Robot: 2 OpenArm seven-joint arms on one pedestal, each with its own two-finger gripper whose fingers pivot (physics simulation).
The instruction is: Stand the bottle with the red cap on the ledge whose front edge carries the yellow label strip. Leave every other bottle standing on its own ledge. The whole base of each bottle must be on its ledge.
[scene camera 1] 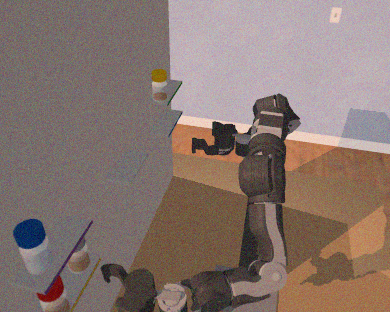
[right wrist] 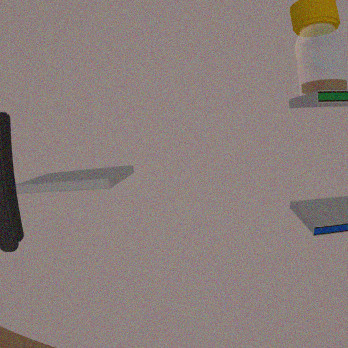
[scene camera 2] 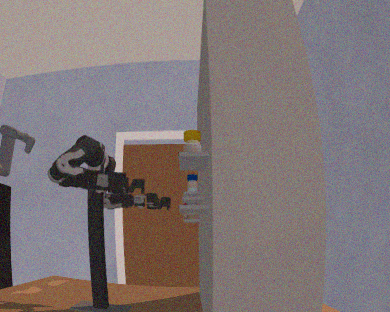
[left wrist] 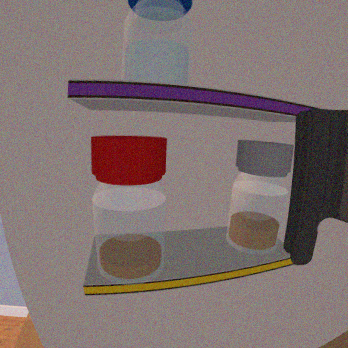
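The red-capped bottle (scene camera 1: 51, 290) (left wrist: 129, 160) stands upright at the left part of the yellow-labelled ledge (scene camera 1: 86, 285) (left wrist: 197, 252) in the left wrist view; its base appears wholly on the ledge, close behind the strip. A grey-capped bottle (scene camera 1: 79, 259) (left wrist: 255, 210) stands on the same ledge, to its right. A blue-capped bottle (scene camera 1: 31, 245) (scene camera 2: 192, 182) (left wrist: 157, 55) stands on the purple-labelled ledge (scene camera 1: 70, 255) (left wrist: 175, 92) above. My left gripper (scene camera 1: 111, 280) (scene camera 2: 162, 202) is open and empty, back from the ledges. My right gripper (scene camera 1: 204, 137) (scene camera 2: 140, 185) is open and empty.
A yellow-capped bottle (scene camera 1: 159, 85) (scene camera 2: 192, 137) (right wrist: 320, 50) stands on the green-labelled ledge (scene camera 1: 175, 92) (right wrist: 332, 96). Below it is the blue-labelled ledge (scene camera 1: 176, 123) (right wrist: 325, 212). Another ledge (scene camera 1: 131, 167) (right wrist: 80, 179) sits lower on the grey wall (scene camera 2: 260, 150).
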